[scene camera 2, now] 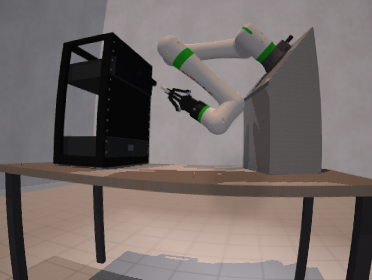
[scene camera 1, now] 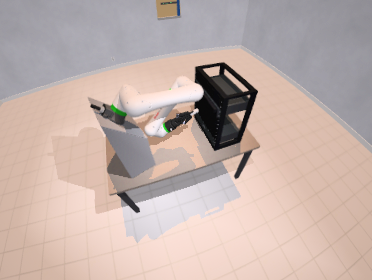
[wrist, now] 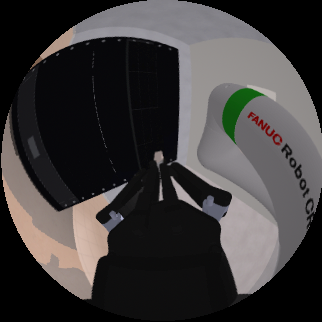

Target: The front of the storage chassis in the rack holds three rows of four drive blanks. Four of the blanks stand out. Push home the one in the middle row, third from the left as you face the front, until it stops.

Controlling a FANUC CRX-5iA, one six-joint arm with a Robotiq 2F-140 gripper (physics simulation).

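Places are measured from the arm's base along level axes (x ahead, y left, z up), in millimetres.
Pixels of known places: gripper, fingertip midpoint: (scene camera 2: pixel 162 87) (scene camera 1: pixel 197 110) (wrist: pixel 159 156); arm's base, link origin: (scene camera 2: pixel 276 62) (scene camera 1: pixel 114 118).
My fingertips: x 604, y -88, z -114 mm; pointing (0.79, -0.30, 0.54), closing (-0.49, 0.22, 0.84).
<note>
For each thing: its top centre in the pictures, then the offset to it from my fingertips. "pt": a spot on its surface instead.
- small dark piece, surface spot: (scene camera 2: pixel 154 82) pt 89 mm right, 67 mm ahead, 55 mm up
- lower unit, surface spot: (wrist: pixel 47 135) pt 95 mm left, 131 mm ahead, 258 mm down
The black rack (scene camera 1: pixel 249 117) (scene camera 2: pixel 59 105) stands on the table. The storage chassis front (wrist: pixel 147 90) is a dark panel with faint grid lines in the wrist view; the individual blanks are too dark to tell apart. In scene camera 2 a small dark piece (scene camera 2: pixel 154 82) stands out from the rack's front edge; which blank it is I cannot tell. My gripper (scene camera 1: pixel 195 111) (scene camera 2: pixel 163 89) (wrist: pixel 159 156) is shut and empty, its pale fingertips together. In scene camera 2 the tips are a short gap away from the rack front. In the wrist view they cover part of the chassis front's lower end.
The white arm (scene camera 1: pixel 165 97) (scene camera 2: pixel 210 85) (wrist: pixel 260 150) bends over the table (scene camera 1: pixel 185 169) (scene camera 2: pixel 225 188) from a grey slanted pedestal (scene camera 1: pixel 131 152) (scene camera 2: pixel 295 115). A lower unit (scene camera 2: pixel 131 147) (wrist: pixel 47 135) sits at the rack's bottom.
</note>
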